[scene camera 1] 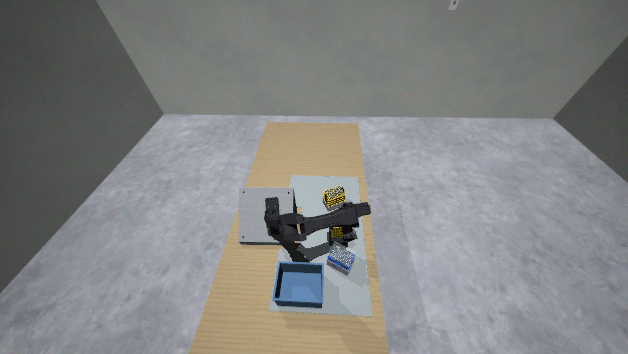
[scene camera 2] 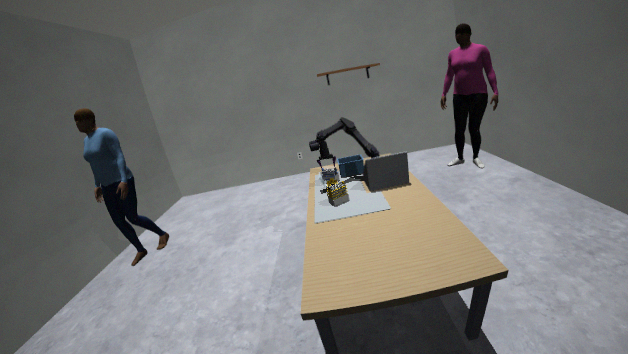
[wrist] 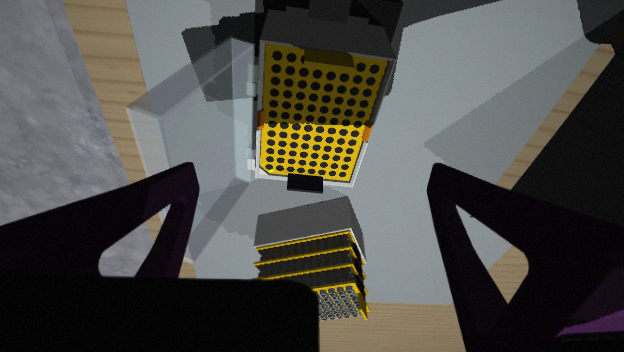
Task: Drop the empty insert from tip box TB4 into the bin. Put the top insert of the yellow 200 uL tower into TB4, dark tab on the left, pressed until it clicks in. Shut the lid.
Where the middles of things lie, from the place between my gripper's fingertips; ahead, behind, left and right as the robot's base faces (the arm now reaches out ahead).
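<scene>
My gripper's 6 cm above the clear lid (wrist: 203, 113), and it's 6 cm short of the lid and 5 cm to the right of it. Going by their middles, that lid is the nearest to my gripper of the things named here. The blue bin (scene camera 1: 298, 284) is 10 cm below my gripper, 22 cm behind it and 24 cm to the right of it.
</scene>
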